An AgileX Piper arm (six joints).
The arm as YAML. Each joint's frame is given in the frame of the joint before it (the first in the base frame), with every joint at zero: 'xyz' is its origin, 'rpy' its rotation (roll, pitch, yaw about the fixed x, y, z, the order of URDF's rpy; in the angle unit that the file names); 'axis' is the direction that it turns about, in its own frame. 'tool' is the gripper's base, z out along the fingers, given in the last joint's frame.
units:
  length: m
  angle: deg
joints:
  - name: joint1
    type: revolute
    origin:
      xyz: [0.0, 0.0, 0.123]
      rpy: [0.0, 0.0, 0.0]
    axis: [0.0, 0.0, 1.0]
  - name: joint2
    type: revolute
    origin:
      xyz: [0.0, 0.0, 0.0]
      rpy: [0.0, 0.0, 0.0]
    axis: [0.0, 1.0, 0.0]
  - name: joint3
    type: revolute
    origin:
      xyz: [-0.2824, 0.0, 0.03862]
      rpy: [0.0, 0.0, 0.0]
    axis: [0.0, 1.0, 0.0]
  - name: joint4
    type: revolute
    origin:
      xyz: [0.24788, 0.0, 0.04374]
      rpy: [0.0, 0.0, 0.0]
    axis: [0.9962, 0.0, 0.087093]
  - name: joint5
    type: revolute
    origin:
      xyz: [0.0, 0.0, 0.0]
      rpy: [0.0, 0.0, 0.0]
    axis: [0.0, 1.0, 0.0]
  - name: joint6
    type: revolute
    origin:
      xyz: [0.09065, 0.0, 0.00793]
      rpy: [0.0, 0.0, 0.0]
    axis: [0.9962, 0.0, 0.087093]
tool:
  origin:
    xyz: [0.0, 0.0, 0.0]
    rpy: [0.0, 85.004, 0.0]
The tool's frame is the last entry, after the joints.
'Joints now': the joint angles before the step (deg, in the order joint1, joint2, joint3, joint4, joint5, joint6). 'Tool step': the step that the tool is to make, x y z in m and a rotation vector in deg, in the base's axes. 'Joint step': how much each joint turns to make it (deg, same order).
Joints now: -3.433 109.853 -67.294 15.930 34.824 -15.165
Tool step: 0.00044 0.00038 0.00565 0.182 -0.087 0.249
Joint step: 0.000 -0.531 -0.636 -0.001 1.134 0.001
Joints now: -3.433 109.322 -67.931 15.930 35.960 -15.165
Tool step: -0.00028 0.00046 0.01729 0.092 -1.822 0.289
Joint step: -0.001 -2.142 -0.905 0.000 1.283 -0.001
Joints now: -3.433 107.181 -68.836 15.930 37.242 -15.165
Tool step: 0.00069 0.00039 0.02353 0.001 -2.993 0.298
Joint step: -0.001 -2.582 -1.626 0.000 1.269 -0.001
